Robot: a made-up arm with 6 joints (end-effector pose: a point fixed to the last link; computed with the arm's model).
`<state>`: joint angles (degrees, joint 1 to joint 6).
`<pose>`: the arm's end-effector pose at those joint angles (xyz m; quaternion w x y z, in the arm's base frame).
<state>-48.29 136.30 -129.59 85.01 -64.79 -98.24</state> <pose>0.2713 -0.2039 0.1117 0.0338 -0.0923 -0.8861 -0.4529</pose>
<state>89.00 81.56 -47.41 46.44 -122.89 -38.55</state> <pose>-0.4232 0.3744 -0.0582 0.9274 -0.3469 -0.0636 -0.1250</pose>
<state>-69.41 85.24 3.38 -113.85 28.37 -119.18</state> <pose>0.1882 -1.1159 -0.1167 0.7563 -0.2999 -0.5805 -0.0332</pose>
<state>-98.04 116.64 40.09 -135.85 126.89 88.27</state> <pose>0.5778 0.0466 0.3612 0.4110 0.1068 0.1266 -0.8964</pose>
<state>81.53 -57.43 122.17 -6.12 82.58 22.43</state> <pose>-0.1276 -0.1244 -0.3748 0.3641 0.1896 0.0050 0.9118</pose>
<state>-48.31 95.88 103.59 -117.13 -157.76 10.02</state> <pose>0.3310 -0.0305 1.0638 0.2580 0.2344 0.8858 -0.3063</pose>
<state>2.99 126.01 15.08 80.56 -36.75 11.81</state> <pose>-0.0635 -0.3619 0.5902 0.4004 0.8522 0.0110 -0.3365</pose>
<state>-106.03 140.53 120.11 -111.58 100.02 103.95</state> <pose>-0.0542 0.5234 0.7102 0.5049 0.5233 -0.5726 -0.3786</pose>
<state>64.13 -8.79 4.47 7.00 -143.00 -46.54</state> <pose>-0.8118 -0.5535 -0.0269 0.6360 -0.6124 -0.2335 0.4073</pose>
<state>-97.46 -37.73 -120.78 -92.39 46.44 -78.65</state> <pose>-0.1820 -0.8602 -0.3505 0.0706 -0.2440 -0.5267 -0.8112</pose>
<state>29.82 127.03 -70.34 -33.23 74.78 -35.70</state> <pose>-0.0271 0.6186 0.3562 0.5470 0.7479 -0.2576 -0.2738</pose>
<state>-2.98 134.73 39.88 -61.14 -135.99 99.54</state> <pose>0.0724 -1.2304 0.1000 0.4861 -0.7010 -0.4894 -0.1811</pose>
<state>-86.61 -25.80 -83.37 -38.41 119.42 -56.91</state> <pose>-0.8263 -0.2797 -0.4436 0.0344 0.5905 -0.2022 0.7806</pose>
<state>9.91 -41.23 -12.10 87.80 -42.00 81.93</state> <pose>-0.5831 -0.4301 -0.2734 0.2836 -0.2420 -0.0364 -0.9272</pose>
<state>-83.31 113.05 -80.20 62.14 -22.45 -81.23</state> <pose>-0.0121 -0.3764 0.4818 0.5360 -0.0237 0.8425 -0.0482</pose>
